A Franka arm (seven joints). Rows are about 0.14 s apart.
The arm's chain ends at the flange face. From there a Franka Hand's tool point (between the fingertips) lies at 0.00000 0.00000 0.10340 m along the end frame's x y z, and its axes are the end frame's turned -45 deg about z.
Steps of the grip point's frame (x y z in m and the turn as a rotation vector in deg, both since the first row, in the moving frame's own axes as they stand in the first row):
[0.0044, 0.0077, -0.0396, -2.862, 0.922, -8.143]
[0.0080, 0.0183, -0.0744, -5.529, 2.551, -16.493]
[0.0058, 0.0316, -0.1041, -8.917, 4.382, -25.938]
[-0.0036, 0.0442, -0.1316, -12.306, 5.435, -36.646]
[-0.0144, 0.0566, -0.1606, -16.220, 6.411, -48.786]
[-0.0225, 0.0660, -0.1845, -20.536, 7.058, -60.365]
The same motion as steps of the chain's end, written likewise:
[0.0036, 0.0002, -0.0395, -1.372, 2.676, -8.143]
[0.0079, 0.0050, -0.0738, -2.106, 5.713, -16.493]
[0.0088, 0.0164, -0.1026, -3.207, 9.404, -25.938]
[0.0051, 0.0327, -0.1289, -4.859, 12.545, -36.646]
[-0.0002, 0.0508, -0.1561, -6.936, 16.003, -48.786]
[-0.0057, 0.0654, -0.1778, -9.530, 19.512, -60.365]

